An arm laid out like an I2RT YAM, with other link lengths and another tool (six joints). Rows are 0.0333 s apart.
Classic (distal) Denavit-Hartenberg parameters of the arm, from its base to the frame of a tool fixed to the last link. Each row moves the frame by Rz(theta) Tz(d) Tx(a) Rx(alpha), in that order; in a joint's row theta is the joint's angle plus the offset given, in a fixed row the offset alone. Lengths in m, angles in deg.
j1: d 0.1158; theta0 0; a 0.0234; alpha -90
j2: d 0; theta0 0; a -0.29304; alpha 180
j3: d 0; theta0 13.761; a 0.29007; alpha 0
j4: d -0.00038; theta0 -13.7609; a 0.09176; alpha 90
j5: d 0.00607; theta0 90; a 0; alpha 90
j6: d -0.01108; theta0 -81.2; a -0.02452; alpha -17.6
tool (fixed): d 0.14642; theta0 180; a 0; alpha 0
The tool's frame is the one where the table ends.
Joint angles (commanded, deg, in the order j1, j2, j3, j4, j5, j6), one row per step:
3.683, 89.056, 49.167, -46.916, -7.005, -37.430
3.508, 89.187, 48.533, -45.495, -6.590, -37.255
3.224, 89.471, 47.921, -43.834, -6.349, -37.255
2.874, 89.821, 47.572, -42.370, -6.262, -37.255
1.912, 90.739, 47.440, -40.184, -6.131, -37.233
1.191, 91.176, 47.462, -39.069, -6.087, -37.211
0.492, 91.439, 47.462, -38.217, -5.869, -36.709
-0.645, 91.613, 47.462, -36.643, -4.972, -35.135
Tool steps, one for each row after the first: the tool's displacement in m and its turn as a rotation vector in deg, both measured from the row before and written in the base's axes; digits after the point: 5 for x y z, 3 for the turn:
0.00136, -0.00176, -0.00313, -0.363, -0.659, -0.374
0.00230, -0.00186, -0.00373, -0.195, -0.778, -0.302
0.00300, -0.00182, -0.00288, -0.046, -0.769, -0.358
0.00615, -0.00501, -0.00426, -0.081, -1.138, -0.997
0.00355, -0.00379, -0.00159, -0.022, -0.699, -0.748
0.00214, -0.00417, -0.00087, -0.143, -0.539, -1.222
0.00367, -0.00813, 0.00023, -0.657, -1.250, -2.819

